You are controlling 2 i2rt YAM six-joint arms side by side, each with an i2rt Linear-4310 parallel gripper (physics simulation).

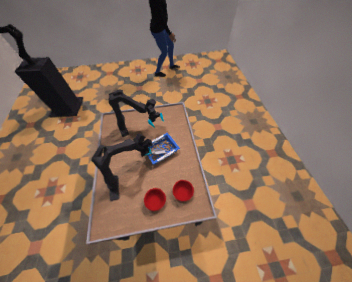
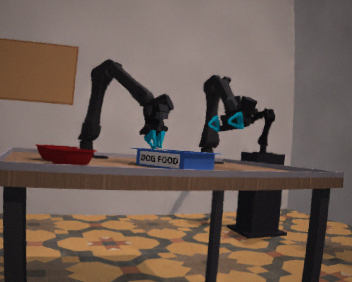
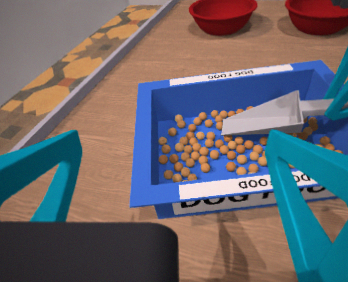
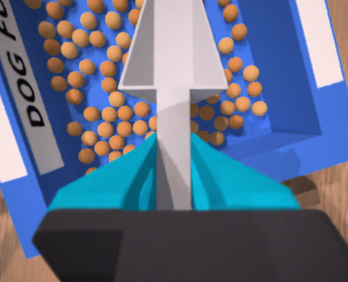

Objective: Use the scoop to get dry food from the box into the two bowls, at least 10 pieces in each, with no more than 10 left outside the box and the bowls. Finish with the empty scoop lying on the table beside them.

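The blue dog food box holds many round tan pieces. My right gripper is shut on the handle of the grey scoop. The scoop's blade is down inside the box, low over the pieces; whether it touches the floor I cannot tell. My left gripper is open and empty, above the table beside the box. Two red bowls stand apart from the box; no pieces show in them.
The table has a raised grey edge. A black pedestal with another arm stands on the floor beyond it. A person stands behind the table's far end. A brown board is on the wall.
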